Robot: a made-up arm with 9 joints.
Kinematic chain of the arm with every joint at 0, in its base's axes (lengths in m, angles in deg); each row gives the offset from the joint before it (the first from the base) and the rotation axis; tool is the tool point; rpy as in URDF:
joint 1: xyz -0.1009 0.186 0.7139 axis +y
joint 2: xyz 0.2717 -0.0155 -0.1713 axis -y
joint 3: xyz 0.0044 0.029 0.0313 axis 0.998 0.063 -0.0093
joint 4: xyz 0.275 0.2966 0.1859 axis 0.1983 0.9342 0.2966
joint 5: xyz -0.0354 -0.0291 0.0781 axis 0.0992 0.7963 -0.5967
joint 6: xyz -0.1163 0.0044 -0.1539 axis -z
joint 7: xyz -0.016 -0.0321 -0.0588 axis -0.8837 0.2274 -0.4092
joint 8: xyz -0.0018 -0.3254 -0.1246 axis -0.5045 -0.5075 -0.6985
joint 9: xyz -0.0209 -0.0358 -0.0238 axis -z
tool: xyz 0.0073 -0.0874 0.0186 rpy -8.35 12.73 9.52
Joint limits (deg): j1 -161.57..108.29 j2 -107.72..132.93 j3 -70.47..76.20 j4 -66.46..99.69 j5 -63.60..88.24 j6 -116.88..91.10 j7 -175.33..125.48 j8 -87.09..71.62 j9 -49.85..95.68
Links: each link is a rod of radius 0.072 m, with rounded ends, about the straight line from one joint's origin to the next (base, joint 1, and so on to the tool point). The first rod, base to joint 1, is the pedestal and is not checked.
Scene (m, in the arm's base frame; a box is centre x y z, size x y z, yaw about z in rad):
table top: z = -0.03
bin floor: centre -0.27 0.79 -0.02 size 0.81 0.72 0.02 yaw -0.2
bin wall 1: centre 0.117 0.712 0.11 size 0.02 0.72 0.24 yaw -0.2
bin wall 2: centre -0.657 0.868 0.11 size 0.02 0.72 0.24 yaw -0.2
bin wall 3: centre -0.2 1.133 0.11 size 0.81 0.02 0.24 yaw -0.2
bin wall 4: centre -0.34 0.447 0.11 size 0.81 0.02 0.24 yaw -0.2
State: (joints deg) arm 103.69 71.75 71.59 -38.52 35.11 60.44 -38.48 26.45 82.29
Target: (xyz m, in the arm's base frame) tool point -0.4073 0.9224 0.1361
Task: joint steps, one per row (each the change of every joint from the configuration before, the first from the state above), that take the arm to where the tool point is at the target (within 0.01 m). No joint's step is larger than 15 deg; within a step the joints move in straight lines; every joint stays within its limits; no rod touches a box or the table.
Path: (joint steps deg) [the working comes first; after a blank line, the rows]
Joints at the target: 99.43 56.32 -0.08 -66.46 56.88 91.10 -30.96 17.81 67.27
Straight joint move there: clear.

1: -0.85 -3.09 -14.33 -5.59 4.35 6.13 1.50 -1.73 -3.00
2: -0.85 -3.08 -14.34 -5.59 4.36 6.13 1.51 -1.73 -3.01
3: -0.85 -3.09 -14.33 -5.58 4.35 6.14 1.50 -1.72 -3.00
4: -0.86 -3.09 -14.34 -5.59 4.35 6.13 1.51 -1.73 -3.01
5: -0.85 -3.08 -14.33 -5.59 4.36 6.13 1.50 -1.73 -3.00

